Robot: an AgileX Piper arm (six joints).
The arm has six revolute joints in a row. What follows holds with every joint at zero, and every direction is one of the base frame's.
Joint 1 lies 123 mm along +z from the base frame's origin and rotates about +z.
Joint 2 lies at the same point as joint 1 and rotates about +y.
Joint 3 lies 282.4 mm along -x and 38.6 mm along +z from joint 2 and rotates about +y.
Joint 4 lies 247.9 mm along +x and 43.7 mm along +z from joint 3 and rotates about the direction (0.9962, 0, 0.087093).
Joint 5 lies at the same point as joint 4 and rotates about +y.
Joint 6 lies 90.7 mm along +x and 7.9 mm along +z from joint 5 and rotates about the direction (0.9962, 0, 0.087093).
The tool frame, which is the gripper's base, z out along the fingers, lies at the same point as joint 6; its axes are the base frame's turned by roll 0, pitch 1.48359 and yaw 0 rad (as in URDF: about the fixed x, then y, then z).
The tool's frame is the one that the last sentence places.
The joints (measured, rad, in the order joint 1, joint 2, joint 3, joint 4, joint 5, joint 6), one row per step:
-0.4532 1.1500 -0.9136 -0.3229 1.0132 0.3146
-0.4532 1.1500 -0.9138 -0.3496 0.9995 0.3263
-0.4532 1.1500 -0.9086 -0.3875 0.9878 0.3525
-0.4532 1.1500 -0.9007 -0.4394 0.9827 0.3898
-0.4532 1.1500 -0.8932 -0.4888 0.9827 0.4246
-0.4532 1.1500 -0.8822 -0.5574 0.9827 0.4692
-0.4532 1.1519 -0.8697 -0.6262 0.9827 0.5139
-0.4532 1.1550 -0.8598 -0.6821 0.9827 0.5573
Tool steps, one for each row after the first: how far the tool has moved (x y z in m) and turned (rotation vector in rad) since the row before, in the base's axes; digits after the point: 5 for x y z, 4 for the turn. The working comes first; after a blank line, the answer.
Tool pose at each row, in the base's axes (x y z in m, rotation vector in rad; the steps are taken from these numbers as rounded here):
0.17612 -0.11305 0.30134 0.8727 2.5782 -0.4620
0.17650 -0.11514 0.30253 0.8662 2.5608 -0.4918
0.17598 -0.11765 0.30246 0.8726 2.5424 -0.5310
0.17438 -0.12077 0.30190 0.8874 2.5247 -0.5849
0.17252 -0.12359 0.30138 0.9018 2.5102 -0.6370
0.17001 -0.12737 0.30076 0.9147 2.4898 -0.7098
0.16782 -0.13112 0.29962 0.9245 2.4695 -0.7821
0.16644 -0.13418 0.29865 0.9381 2.4472 -0.8376

0.00038 -0.00209 0.00119 -0.0260 -0.0056 -0.0017
-0.00052 -0.00251 -0.00007 -0.0292 -0.0009 -0.0125
-0.00160 -0.00312 -0.00056 -0.0355 0.0070 -0.0212
-0.00186 -0.00282 -0.00052 -0.0329 0.0100 -0.0206
-0.00251 -0.00378 -0.00062 -0.0471 0.0146 -0.0240
-0.00219 -0.00375 -0.00114 -0.0468 0.0158 -0.0221
-0.00138 -0.00306 -0.00097 -0.0371 0.0080 -0.0217

